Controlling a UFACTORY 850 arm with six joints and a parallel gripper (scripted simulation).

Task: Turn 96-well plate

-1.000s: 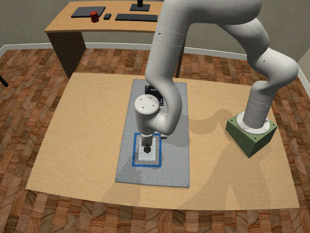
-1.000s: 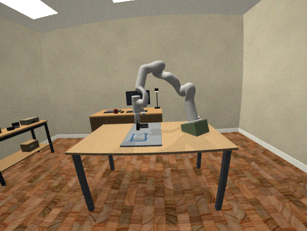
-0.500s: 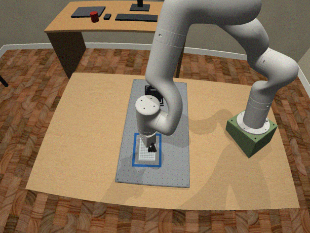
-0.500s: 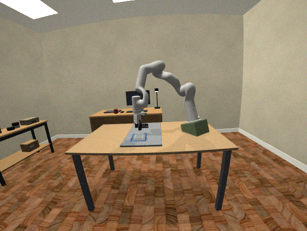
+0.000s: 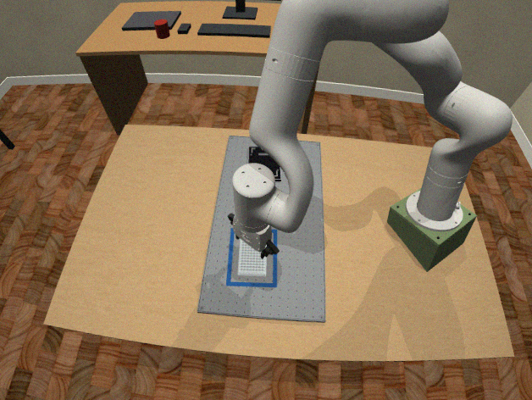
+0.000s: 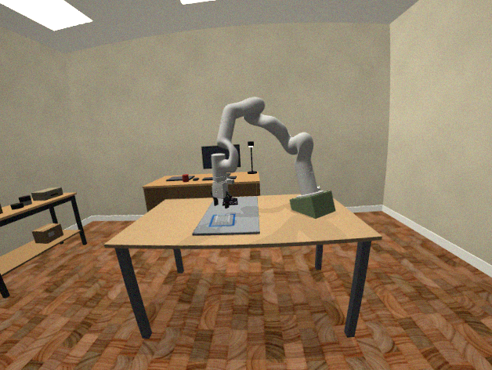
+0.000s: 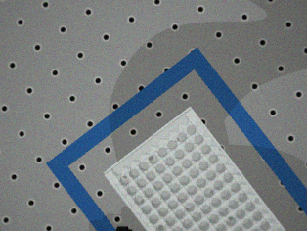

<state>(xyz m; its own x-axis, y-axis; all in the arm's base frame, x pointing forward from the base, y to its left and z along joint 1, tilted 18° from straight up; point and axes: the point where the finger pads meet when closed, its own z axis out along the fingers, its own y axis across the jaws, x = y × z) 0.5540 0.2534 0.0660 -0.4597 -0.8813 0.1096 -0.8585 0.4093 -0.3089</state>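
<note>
My hand is 9 cm above the 96-well plate. From my hand the other things lie so: plate nest: 37 cm to the right, 9 cm below, 4 cm ahead.
</note>
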